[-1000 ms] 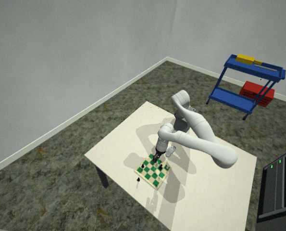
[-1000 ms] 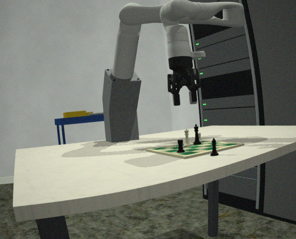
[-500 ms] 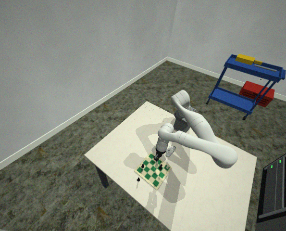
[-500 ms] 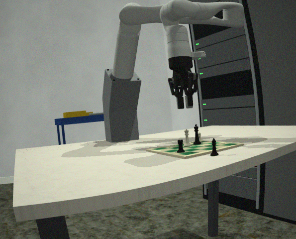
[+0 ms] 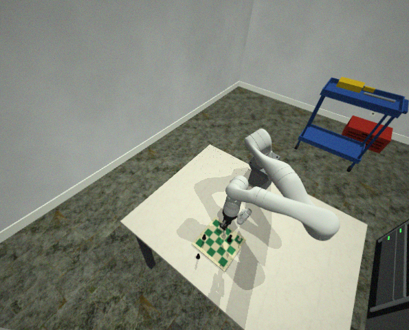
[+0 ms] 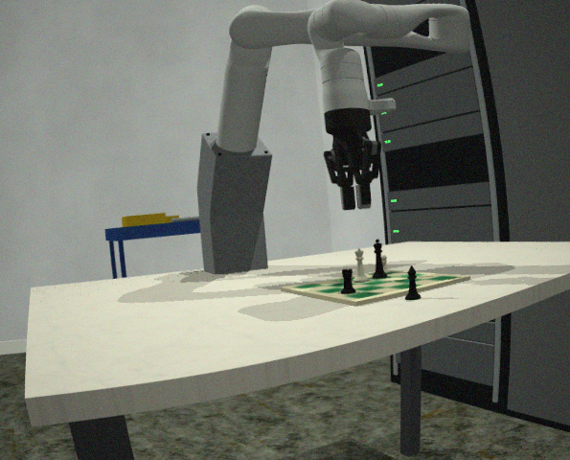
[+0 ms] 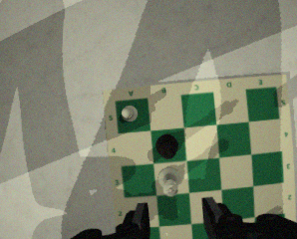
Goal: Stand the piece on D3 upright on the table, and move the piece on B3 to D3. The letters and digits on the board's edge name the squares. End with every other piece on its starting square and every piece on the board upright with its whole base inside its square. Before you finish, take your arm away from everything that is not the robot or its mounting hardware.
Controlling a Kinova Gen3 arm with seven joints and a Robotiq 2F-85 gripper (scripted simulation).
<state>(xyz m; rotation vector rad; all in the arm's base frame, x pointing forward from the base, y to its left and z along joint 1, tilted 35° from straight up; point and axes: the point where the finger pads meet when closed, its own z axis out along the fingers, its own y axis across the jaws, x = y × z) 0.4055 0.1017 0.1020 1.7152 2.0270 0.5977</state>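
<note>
Now: the white piece 110 mm below my hand. From my hand the other things lie so: white pawn (120 mm below, 70 mm to the left, 50 mm behind); then chessboard (140 mm below, 40 mm ahead, 10 mm to the left); then tall black piece (100 mm below, 40 mm to the left, 10 mm behind).
</note>
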